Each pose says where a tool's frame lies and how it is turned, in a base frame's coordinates. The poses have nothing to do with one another.
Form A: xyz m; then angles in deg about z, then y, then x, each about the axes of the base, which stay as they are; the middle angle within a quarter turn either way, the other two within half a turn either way.
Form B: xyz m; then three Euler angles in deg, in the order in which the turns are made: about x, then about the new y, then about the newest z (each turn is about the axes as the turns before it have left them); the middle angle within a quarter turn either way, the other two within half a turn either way. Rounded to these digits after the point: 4 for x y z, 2 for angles.
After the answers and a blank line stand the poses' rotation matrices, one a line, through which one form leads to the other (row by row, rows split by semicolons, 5 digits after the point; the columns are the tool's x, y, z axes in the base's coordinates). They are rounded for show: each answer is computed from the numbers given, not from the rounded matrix.
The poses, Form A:
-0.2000 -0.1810 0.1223 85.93 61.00 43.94
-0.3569 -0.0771 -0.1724 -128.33 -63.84 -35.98
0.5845 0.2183 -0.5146 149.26 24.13 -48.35
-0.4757 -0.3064 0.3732 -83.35 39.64 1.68
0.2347 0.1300 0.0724 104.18 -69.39 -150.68
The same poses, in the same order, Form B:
-0.2000 -0.1810 0.1223 43.94 61.00 85.93
-0.3569 -0.0771 -0.1724 -35.98 -63.84 -128.33
0.5845 0.2183 -0.5146 -48.35 24.13 149.26
-0.4757 -0.3064 0.3732 1.68 39.64 -83.35
0.2347 0.1300 0.0724 -150.68 -69.39 104.18

0.03441 -0.48359 0.87462; 0.76133 -0.55427 -0.33641; 0.64746 0.67745 0.34910
-0.27343 0.34585 -0.89757; -0.96184 -0.08821 0.25902; 0.01040 0.93413 0.35677
-0.78439 -0.46648 0.40881; 0.60224 -0.41506 0.68193; -0.14842 0.78110 0.60651
0.08918 0.76489 0.63796; -0.99068 0.13433 -0.02258; -0.10297 -0.63000 0.76974
-0.08623 -0.34128 -0.93600; -0.95761 -0.23079 0.17237; -0.27485 0.91119 -0.30691

